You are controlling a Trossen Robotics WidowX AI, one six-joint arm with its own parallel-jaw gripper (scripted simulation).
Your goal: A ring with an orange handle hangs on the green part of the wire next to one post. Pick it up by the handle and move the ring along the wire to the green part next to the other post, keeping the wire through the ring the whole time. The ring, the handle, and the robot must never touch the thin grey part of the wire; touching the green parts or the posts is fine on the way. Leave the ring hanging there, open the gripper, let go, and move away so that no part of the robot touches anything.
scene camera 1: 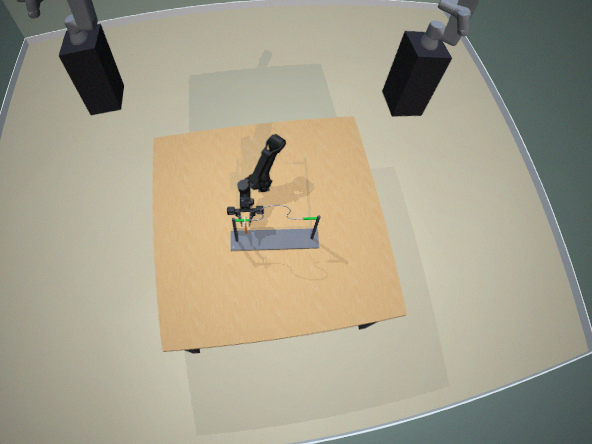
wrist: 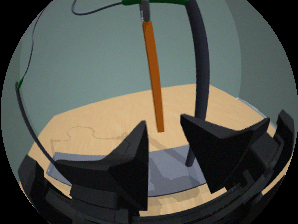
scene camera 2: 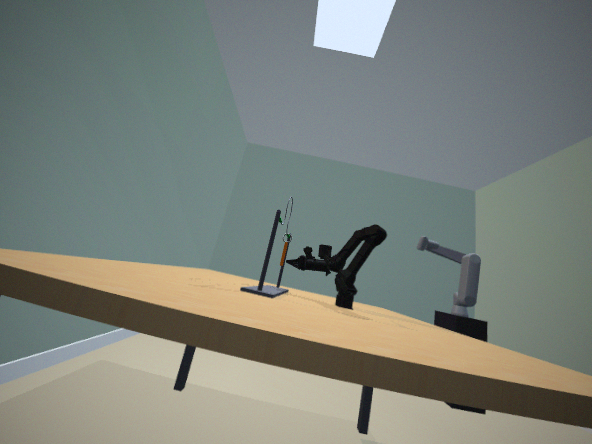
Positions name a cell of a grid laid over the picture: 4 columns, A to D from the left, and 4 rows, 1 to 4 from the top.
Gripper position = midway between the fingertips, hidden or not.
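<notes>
Wire (scene camera 1: B3). Wire again (scene camera 2: B3). My gripper (wrist: C3).
</notes>
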